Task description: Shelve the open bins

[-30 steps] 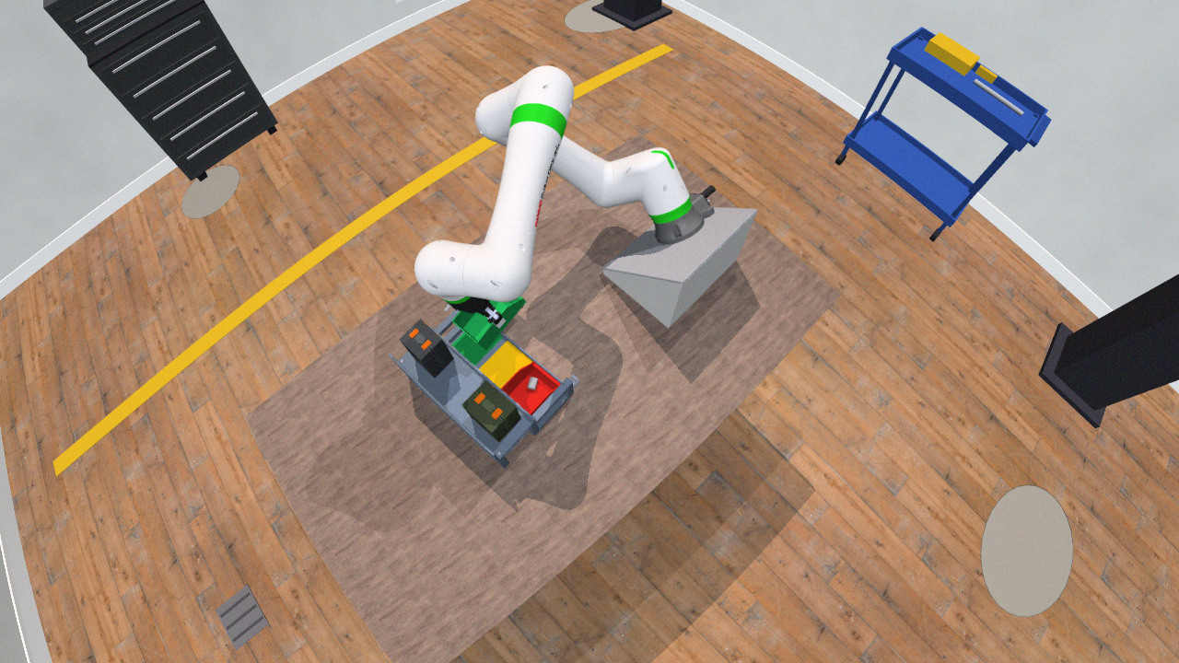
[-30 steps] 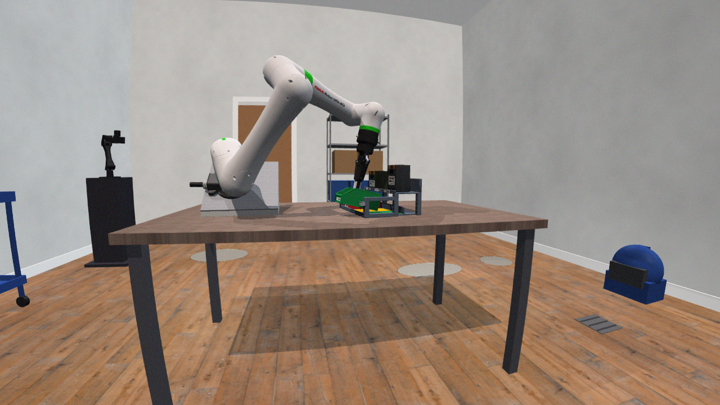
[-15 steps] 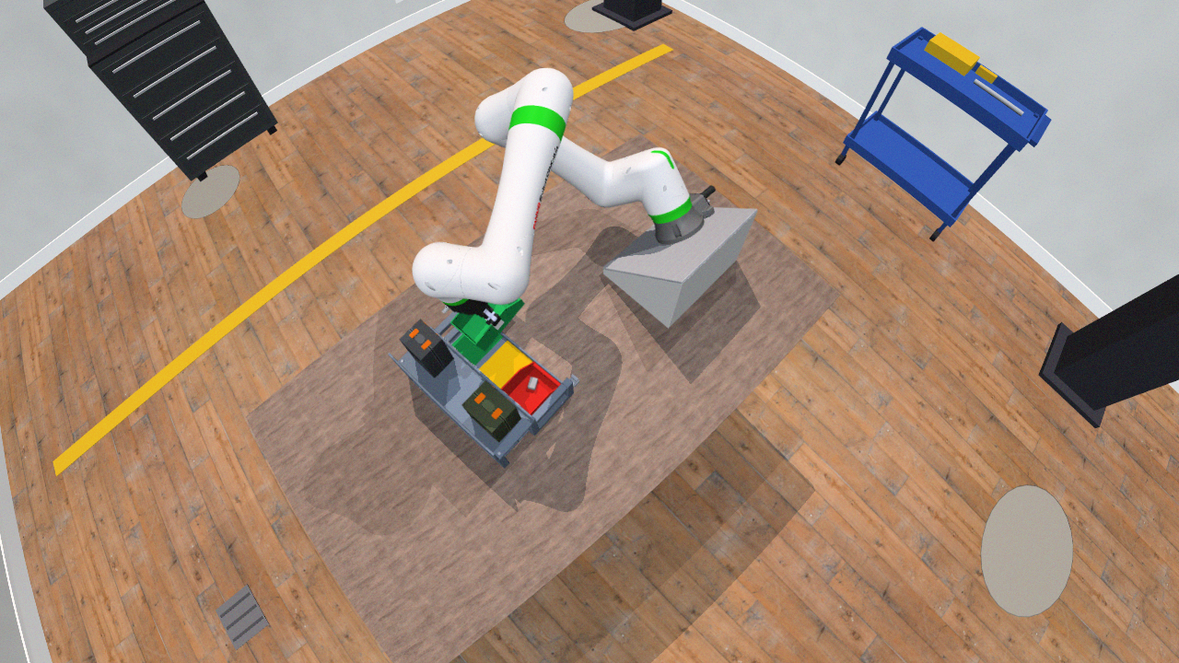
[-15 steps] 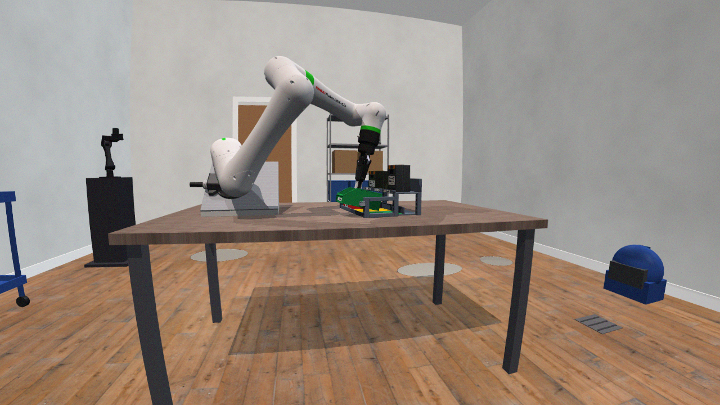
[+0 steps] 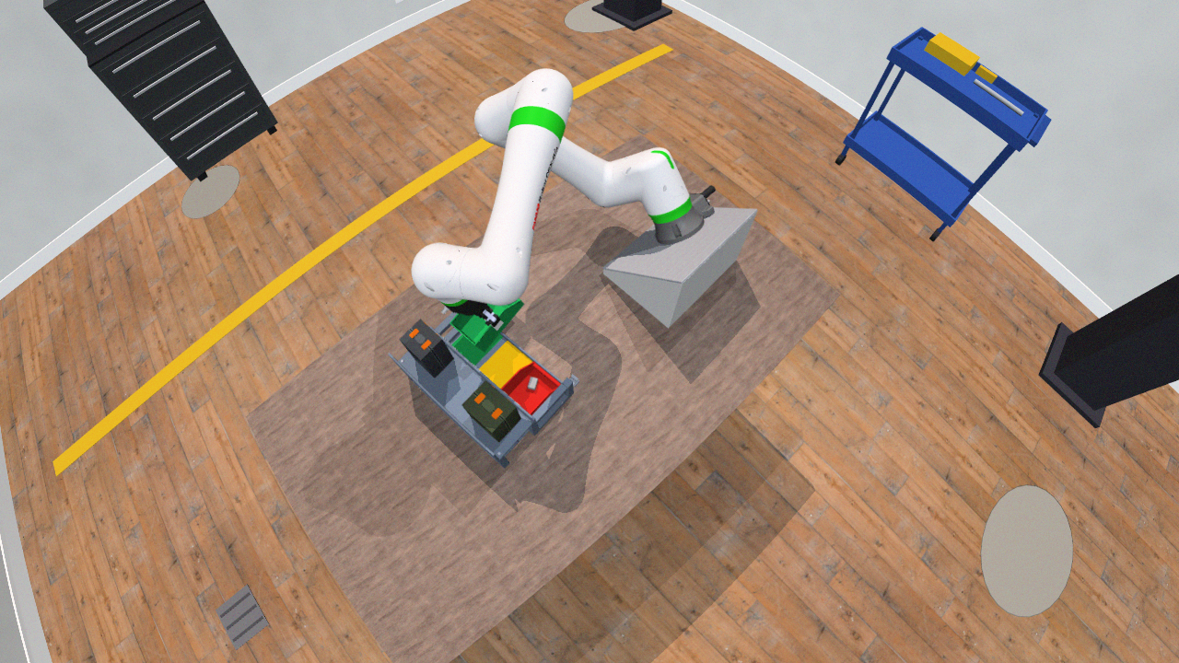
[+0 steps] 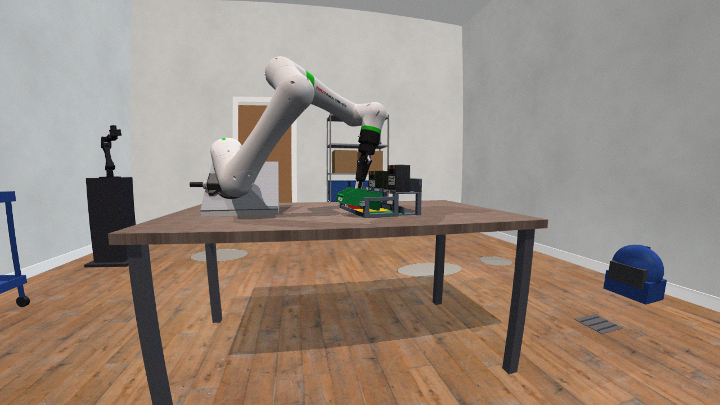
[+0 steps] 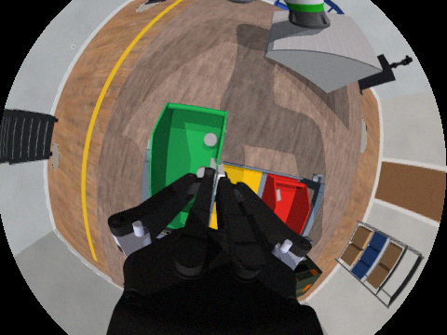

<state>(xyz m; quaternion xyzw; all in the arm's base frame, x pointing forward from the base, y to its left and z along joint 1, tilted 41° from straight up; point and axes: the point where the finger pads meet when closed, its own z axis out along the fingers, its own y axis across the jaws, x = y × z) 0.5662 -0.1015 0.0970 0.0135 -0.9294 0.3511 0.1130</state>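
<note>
Right now my hand is 5 cm to the left of the green bin, 4 cm above it and 1 cm past it. Also, from my hand: red bin (19 cm to the left, 7 cm below, 6 cm ahead).
</note>
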